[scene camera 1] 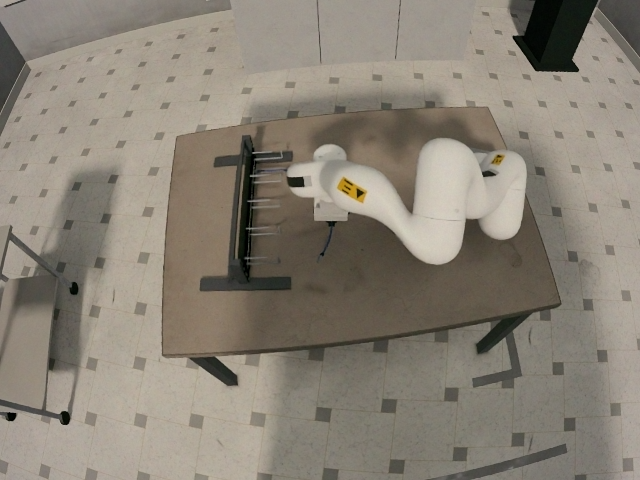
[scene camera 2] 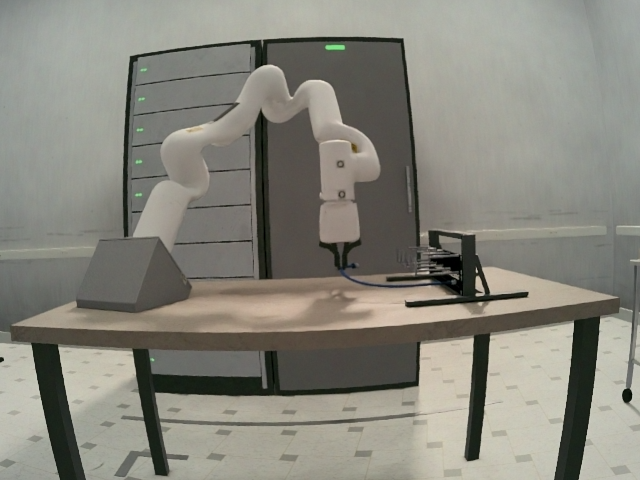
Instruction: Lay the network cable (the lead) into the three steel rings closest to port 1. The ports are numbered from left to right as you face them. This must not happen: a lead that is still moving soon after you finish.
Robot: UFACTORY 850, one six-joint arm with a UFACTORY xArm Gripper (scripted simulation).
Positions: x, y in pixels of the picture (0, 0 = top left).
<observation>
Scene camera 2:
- gripper: 341, 269
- black port rack: 461, 274
</observation>
